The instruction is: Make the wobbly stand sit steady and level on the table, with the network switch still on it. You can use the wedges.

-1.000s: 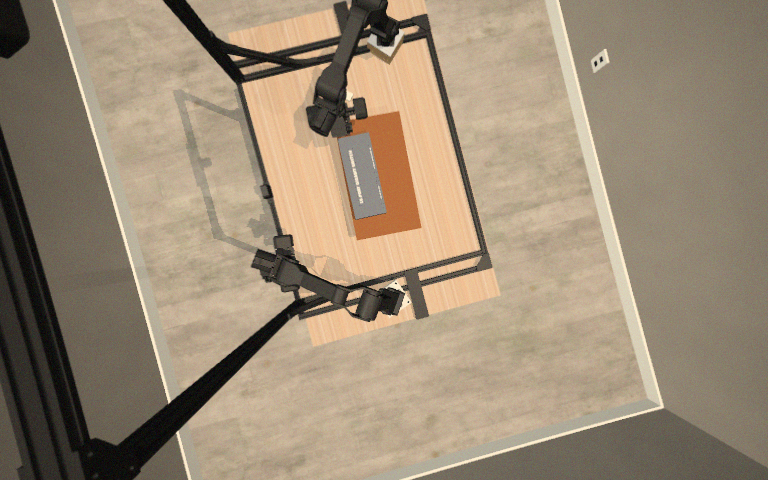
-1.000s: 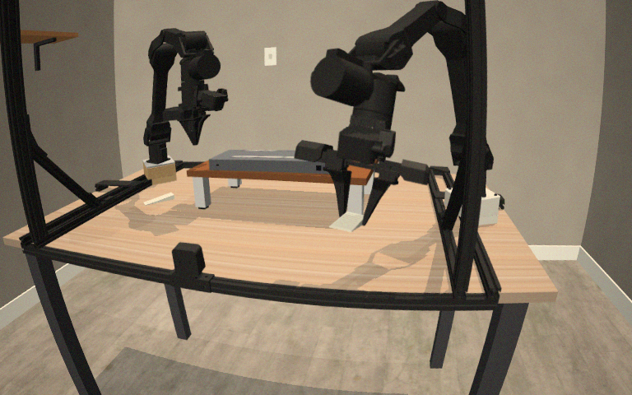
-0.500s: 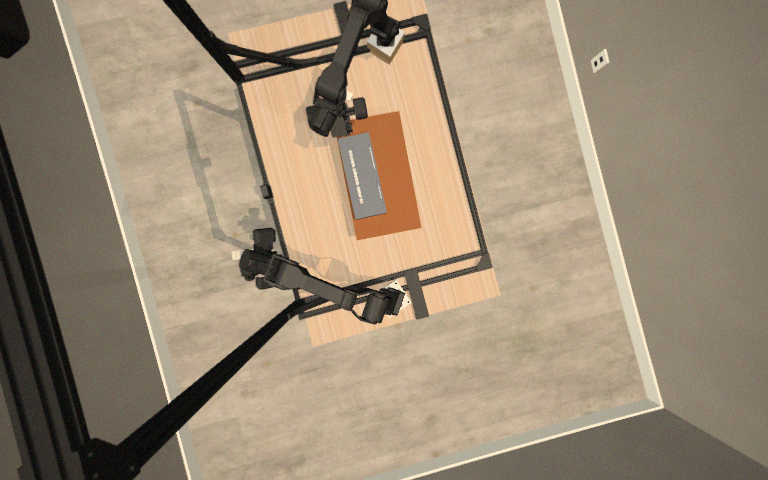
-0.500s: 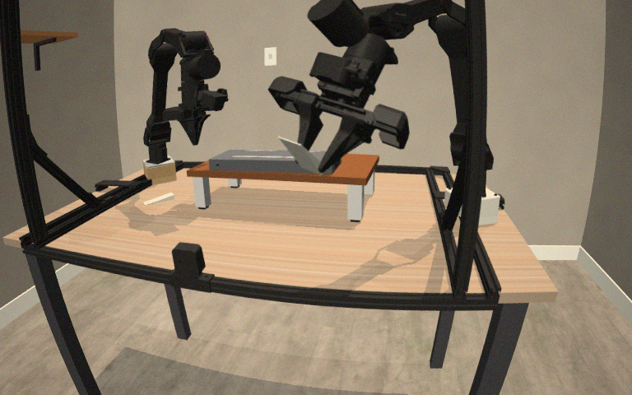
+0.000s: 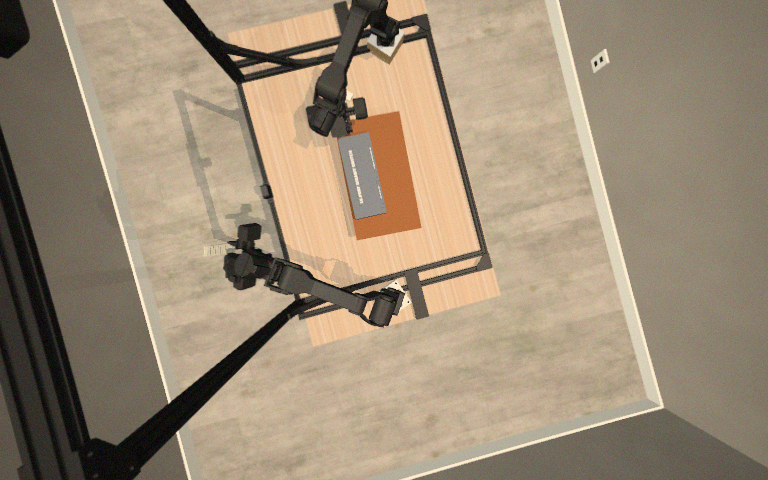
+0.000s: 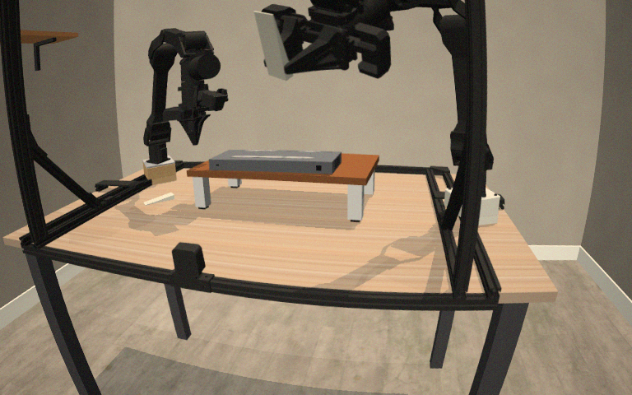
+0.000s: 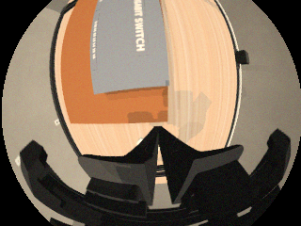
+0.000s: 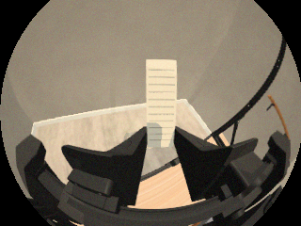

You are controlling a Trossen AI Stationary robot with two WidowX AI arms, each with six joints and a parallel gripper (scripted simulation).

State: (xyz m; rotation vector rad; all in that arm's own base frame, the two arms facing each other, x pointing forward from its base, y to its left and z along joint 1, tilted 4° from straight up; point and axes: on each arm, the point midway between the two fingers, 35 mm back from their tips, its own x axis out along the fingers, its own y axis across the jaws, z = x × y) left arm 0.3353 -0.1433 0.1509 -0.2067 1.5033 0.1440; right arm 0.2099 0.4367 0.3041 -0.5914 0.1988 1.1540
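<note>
The pale wedge lies 40 mm behind my right hand, 10 mm to the left of it and 10 mm above it. Also, from my right hand: grey network switch: 360 mm ahead, 240 mm to the left, 220 mm below; stand: 410 mm ahead, 250 mm to the left, 290 mm below.
</note>
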